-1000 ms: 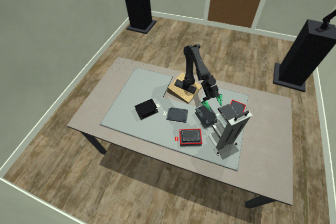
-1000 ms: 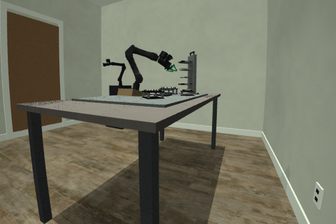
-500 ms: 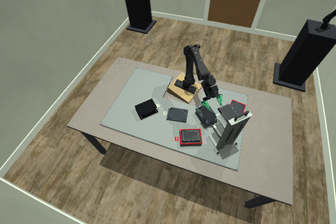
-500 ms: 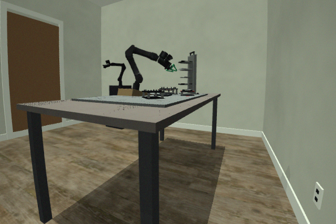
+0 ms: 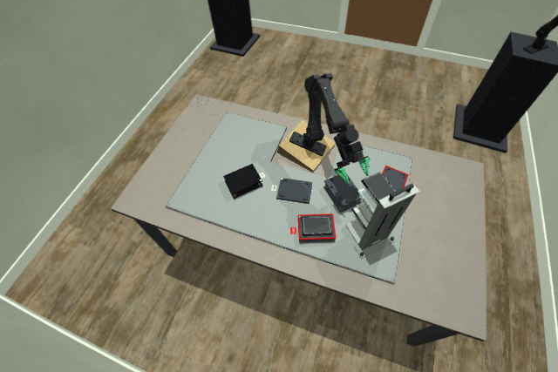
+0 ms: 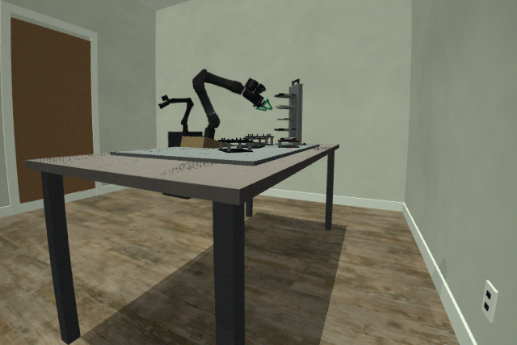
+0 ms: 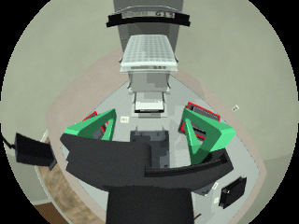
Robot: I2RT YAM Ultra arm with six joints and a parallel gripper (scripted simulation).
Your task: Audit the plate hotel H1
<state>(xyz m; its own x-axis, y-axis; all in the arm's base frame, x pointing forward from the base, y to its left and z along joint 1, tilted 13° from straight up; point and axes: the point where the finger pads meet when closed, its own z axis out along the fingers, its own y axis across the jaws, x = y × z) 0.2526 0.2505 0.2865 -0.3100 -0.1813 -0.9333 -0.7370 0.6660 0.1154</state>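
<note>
Right now the pale plate labelled G51 is 80 mm ahead of my hand, 90 mm to the left of it and 20 mm above it.
</note>
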